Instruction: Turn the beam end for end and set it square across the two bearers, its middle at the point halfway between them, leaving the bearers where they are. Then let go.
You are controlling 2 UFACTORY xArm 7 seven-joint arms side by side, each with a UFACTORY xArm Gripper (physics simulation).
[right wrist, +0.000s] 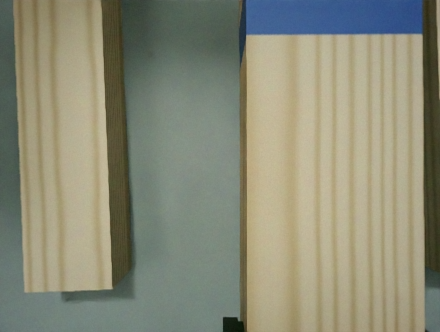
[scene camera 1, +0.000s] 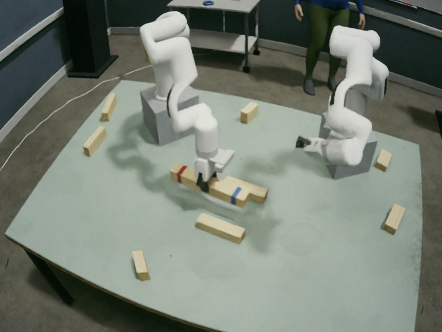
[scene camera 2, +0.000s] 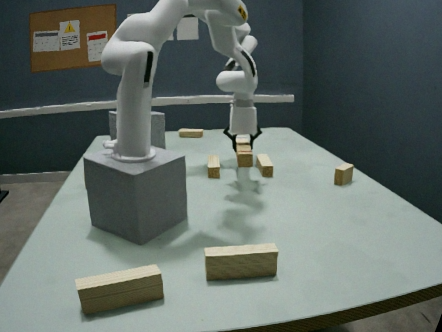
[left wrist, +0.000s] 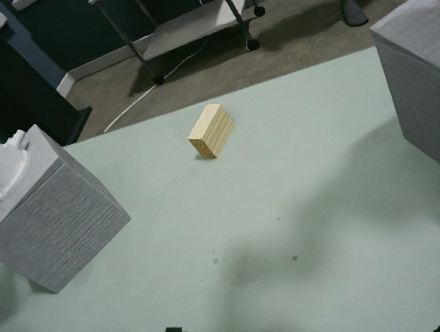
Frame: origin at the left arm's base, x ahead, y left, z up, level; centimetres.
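Seen in the pictures: left gripper, between the fingertips: (scene camera 1: 308, 149); right gripper, between the fingertips: (scene camera 1: 208, 185); right arm's base, origin of its link: (scene camera 1: 168, 92) (scene camera 2: 133, 155) (left wrist: 8, 178).
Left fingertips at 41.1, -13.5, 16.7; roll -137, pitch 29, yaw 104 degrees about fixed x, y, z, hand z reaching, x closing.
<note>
Offsets run from my left fingertips to a thing's middle, as dx, dy, dz.
The beam @(+3.6, -33.7, -25.6) (scene camera 1: 220, 189) (scene camera 2: 244, 159) (right wrist: 335, 175), with a red band near one end and a blue band near the other, hangs level above the table. It runs roughly parallel to the bearers; in scene camera 1 its red end is left, its blue end right. The back bearer @(-6.5, -23.3, -34.7) (scene camera 1: 259, 191) (scene camera 2: 214, 167) (right wrist: 65, 150) is partly hidden behind it; the front bearer @(+14.5, -25.0, -34.7) (scene camera 1: 220, 228) (scene camera 2: 265, 166) lies nearer scene camera 1. My right gripper (scene camera 1: 205, 181) (scene camera 2: 243, 146) is shut on the beam near its middle. My left gripper (scene camera 1: 301, 143) is open and empty, pointing sideways away from the beam.
Loose wooden blocks stand around: two @(-34.5, -108.2, -33.7) (scene camera 1: 109, 107) @(-8.4, -99.4, -33.7) (scene camera 1: 95, 141) at the left, one @(-52.5, -37.1, -33.7) (scene camera 1: 249, 113) (left wrist: 211, 131) at the back, two @(-47.3, +35.2, -35.0) (scene camera 1: 383, 160) @(-12.4, +44.4, -35.0) (scene camera 1: 394, 218) at the right, one @(+42.5, -44.2, -33.7) (scene camera 1: 140, 265) in front. Grey pedestals (scene camera 1: 167, 122) (scene camera 1: 352, 162) carry the arms.
</note>
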